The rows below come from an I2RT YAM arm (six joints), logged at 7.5 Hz.
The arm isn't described. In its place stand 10 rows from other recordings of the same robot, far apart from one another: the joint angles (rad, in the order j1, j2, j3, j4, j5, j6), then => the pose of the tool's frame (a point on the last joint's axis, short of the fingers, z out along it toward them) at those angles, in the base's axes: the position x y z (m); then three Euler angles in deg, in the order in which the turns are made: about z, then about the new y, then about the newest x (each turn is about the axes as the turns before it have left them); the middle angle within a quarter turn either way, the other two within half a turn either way.
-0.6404, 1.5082, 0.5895, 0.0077, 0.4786, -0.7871 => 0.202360 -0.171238 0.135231 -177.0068 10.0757 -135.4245
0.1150, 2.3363, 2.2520, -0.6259, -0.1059, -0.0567 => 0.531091 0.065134 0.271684 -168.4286 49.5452 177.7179
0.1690, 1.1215, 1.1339, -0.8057, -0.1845, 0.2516 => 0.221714 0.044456 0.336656 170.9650 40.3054 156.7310
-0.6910, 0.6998, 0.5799, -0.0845, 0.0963, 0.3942 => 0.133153 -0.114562 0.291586 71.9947 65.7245 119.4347
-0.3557, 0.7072, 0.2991, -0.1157, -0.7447, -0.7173 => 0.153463 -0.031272 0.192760 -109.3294 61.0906 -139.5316
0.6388, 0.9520, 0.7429, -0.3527, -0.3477, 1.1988 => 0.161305 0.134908 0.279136 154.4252 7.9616 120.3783
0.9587, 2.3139, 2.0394, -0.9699, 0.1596, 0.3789 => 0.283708 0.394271 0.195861 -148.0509 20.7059 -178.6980
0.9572, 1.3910, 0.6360, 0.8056, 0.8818, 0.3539 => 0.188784 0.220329 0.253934 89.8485 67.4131 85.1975
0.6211, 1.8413, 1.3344, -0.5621, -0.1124, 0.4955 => 0.311972 0.228149 0.205526 -175.0758 22.1106 160.1090
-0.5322, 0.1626, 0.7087, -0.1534, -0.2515, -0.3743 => 0.037160 -0.011601 0.376268 -69.3046 55.5980 -49.0034
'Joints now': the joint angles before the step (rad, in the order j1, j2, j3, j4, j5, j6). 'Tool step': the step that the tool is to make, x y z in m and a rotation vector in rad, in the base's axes. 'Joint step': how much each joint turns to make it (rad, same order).
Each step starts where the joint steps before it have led.
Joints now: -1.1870 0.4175 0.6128 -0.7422 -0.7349 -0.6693
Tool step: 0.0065 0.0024 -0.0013 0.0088 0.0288 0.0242
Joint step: 0.0936 0.0074 -0.0002 0.0019 0.0709 0.0223
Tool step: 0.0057 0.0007 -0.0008 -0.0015 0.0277 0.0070
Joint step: 0.0753 0.0122 0.0000 0.0105 0.0711 0.0182
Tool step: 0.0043 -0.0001 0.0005 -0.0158 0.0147 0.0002
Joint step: 0.0511 0.0091 0.0001 0.0198 0.0544 0.0103
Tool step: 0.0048 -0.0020 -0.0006 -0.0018 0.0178 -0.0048
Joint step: 0.0393 0.0217 0.0002 0.0180 0.0457 0.0110
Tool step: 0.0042 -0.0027 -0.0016 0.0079 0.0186 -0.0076
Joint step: 0.0245 0.0250 -0.0005 0.0122 0.0325 0.0095
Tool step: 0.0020 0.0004 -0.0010 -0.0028 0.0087 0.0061
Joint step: 0.0206 0.0047 -0.0024 0.0041 0.0168 0.0006
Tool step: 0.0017 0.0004 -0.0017 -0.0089 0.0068 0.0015
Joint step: 0.0195 0.0001 -0.0074 0.0102 0.0210 0.0004
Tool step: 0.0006 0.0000 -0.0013 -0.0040 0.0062 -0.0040
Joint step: 0.0078 0.0000 -0.0047 0.0037 0.0139 0.0001
